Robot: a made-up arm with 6 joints. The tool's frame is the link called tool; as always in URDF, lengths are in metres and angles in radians. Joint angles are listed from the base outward.
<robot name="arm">
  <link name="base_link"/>
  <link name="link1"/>
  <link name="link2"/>
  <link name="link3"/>
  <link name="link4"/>
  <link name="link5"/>
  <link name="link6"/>
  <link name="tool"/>
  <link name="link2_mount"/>
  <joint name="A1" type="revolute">
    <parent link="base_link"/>
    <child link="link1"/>
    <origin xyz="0 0 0.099"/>
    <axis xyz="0 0 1"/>
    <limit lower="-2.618" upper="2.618"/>
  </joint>
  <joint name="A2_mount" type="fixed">
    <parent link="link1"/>
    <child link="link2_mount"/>
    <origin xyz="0 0 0"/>
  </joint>
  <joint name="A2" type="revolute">
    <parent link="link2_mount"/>
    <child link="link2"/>
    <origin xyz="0 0 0"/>
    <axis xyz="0.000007 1 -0.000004"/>
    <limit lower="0" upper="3.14"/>
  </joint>
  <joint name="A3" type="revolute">
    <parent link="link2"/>
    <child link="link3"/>
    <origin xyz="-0.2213 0 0.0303"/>
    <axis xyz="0.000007 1 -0.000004"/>
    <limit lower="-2.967" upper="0"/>
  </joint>
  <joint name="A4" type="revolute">
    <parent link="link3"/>
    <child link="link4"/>
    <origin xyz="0.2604 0 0.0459"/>
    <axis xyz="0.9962 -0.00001 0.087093"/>
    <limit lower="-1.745" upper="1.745"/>
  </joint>
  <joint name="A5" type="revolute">
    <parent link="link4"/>
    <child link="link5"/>
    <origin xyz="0 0 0"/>
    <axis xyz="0.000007 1 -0.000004"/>
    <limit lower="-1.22" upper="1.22"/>
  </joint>
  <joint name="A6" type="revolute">
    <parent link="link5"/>
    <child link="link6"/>
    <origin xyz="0.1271 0 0.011"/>
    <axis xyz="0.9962 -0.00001 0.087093"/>
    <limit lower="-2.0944" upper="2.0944"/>
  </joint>
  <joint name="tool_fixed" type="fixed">
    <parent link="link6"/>
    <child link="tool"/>
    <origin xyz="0 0 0" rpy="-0.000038 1.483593 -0.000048"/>
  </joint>
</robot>
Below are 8 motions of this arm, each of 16 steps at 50 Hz.
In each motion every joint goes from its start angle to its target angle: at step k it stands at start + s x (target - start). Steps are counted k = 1, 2, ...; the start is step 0. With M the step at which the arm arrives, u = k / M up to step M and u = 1 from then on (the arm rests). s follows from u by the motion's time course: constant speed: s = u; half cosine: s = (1 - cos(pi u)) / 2; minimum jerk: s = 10 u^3 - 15 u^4 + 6 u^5.
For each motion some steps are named. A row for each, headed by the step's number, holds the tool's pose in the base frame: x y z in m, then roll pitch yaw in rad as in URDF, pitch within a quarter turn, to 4 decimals.
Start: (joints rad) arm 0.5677 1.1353 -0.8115 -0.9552 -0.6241 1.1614
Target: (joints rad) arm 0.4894 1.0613 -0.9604 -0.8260 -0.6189 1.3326
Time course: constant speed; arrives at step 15
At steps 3, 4, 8, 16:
3: 0.2278 0.2102 0.3077 0.9440 1.2450 2.0176
4: 0.2283 0.2082 0.3133 0.9222 1.2258 1.9922
8: 0.2294 0.1996 0.3360 0.8530 1.1477 1.9118
16: 0.2276 0.1828 0.3751 0.7704 1.0094 1.8226

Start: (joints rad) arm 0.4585 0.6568 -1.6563 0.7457 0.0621 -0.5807
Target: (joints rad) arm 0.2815 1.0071 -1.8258 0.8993 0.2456 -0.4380
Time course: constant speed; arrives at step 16
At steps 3, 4, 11, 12, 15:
3: 0.0283 0.0223 0.6143 0.0783 0.5859 0.6875
4: 0.0358 0.0264 0.6147 0.0881 0.6045 0.7017
11: 0.0903 0.0507 0.6140 0.1852 0.7252 0.8214
12: 0.0983 0.0536 0.6133 0.2034 0.7407 0.8419
15: 0.1227 0.0611 0.6104 0.2649 0.7839 0.9089

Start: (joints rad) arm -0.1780 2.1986 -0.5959 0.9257 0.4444 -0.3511
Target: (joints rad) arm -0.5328 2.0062 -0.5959 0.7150 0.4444 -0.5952
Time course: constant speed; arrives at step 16
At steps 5, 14, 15, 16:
5: 0.1800 -0.0101 -0.1082 2.9007 -0.2950 2.4758
14: 0.1871 -0.0574 -0.0891 2.8631 -0.1498 2.5311
15: 0.1871 -0.0629 -0.0869 2.8627 -0.1333 2.5364
16: 0.1869 -0.0684 -0.0846 2.8631 -0.1169 2.5415

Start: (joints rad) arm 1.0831 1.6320 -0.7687 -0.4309 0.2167 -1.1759
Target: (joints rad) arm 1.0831 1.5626 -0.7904 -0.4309 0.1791 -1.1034
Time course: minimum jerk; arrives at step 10
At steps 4, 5, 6, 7, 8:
4: 0.1611 0.2806 0.0546 -2.5030 -0.0713 -0.5343
5: 0.1619 0.2827 0.0603 -2.4795 -0.0602 -0.5443
6: 0.1625 0.2847 0.0661 -2.4562 -0.0487 -0.5537
7: 0.1631 0.2864 0.0710 -2.4367 -0.0386 -0.5613
8: 0.1634 0.2875 0.0744 -2.4234 -0.0315 -0.5663

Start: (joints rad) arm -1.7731 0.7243 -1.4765 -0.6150 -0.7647 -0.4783
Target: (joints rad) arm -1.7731 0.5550 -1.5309 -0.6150 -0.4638 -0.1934
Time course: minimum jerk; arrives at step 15
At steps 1, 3, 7, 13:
1: 0.0456 -0.0306 0.5965 -0.3032 -0.2888 -2.6640
3: 0.0455 -0.0268 0.5974 -0.3038 -0.2778 -2.6558
7: 0.0444 0.0002 0.6024 -0.3008 -0.2012 -2.5974
13: 0.0422 0.0403 0.6051 -0.2742 -0.0929 -2.5055

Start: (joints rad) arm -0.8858 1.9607 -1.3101 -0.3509 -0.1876 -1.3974
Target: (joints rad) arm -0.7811 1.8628 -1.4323 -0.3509 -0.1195 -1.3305
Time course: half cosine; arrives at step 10
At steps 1, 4, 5, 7, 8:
1: 0.3016 -0.3545 0.1248 -1.9568 -0.1342 -2.3312
4: 0.3153 -0.3478 0.1511 -1.9060 -0.1234 -2.3181
5: 0.3215 -0.3440 0.1639 -1.8816 -0.1176 -2.3114
7: 0.3323 -0.3357 0.1886 -1.8352 -0.1054 -2.2976
8: 0.3361 -0.3322 0.1979 -1.8177 -0.1005 -2.2921

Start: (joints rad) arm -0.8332 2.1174 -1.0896 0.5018 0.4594 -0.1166
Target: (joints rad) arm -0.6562 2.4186 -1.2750 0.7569 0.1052 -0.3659
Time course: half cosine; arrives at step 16
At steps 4, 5, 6, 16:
4: 0.2613 -0.2354 -0.0570 2.8615 0.1737 1.9873
5: 0.2668 -0.2355 -0.0615 2.8603 0.1924 1.9945
6: 0.2730 -0.2355 -0.0666 2.8601 0.2136 2.0025
16: 0.3143 -0.2303 -0.1106 2.9017 0.3765 2.0673

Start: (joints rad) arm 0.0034 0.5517 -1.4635 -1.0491 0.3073 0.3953
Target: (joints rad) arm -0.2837 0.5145 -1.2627 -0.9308 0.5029 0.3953
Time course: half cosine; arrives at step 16
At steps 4, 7, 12, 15, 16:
4: 0.0394 -0.0377 0.5583 -0.3293 0.7590 -0.8992
7: 0.0499 -0.0464 0.5430 -0.3559 0.8430 -0.9917
12: 0.0638 -0.0645 0.5135 -0.4243 0.9901 -1.1797
15: 0.0667 -0.0705 0.5039 -0.4534 1.0342 -1.2458
16: 0.0669 -0.0710 0.5033 -0.4557 1.0373 -1.2507

